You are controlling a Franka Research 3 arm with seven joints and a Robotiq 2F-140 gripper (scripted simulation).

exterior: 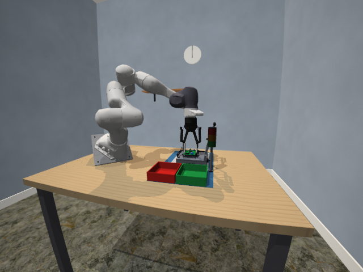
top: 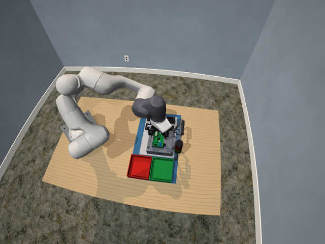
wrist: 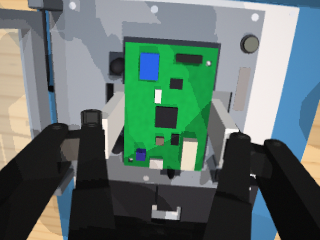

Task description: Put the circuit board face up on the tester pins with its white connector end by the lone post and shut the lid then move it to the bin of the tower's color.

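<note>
Now: hand 2 cm above the green circuit board. From my hand the other things lie so: tester plate: 3 cm below, 1 cm ahead; clear lid: 12 cm ahead, 8 cm above, 3 cm to the right; green bin: 20 cm to the right, 9 cm below, 1 cm behind.
</note>
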